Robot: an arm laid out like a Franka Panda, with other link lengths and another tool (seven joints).
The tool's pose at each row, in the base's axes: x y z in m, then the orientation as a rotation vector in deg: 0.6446, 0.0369, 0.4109, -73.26, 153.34, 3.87; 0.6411, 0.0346, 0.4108, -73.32, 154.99, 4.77; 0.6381, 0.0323, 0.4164, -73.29, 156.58, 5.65; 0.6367, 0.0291, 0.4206, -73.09, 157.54, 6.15; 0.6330, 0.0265, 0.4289, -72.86, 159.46, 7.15; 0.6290, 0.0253, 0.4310, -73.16, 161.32, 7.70; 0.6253, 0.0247, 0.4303, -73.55, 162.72, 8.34
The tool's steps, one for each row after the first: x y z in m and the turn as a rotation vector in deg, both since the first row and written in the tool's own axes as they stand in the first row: 0.0039, 0.0013, -0.0006, -1.14, 1.15, 0.52; 0.0066, 0.0020, -0.0068, -2.23, 2.22, 1.07; 0.0091, 0.0009, -0.0115, -2.82, 2.82, 1.50; 0.0120, 0.0018, -0.0205, -4.04, 4.08, 2.25; 0.0150, 0.0041, -0.0233, -5.08, 5.61, 2.65; 0.0178, 0.0066, -0.0231, -6.03, 6.78, 2.86
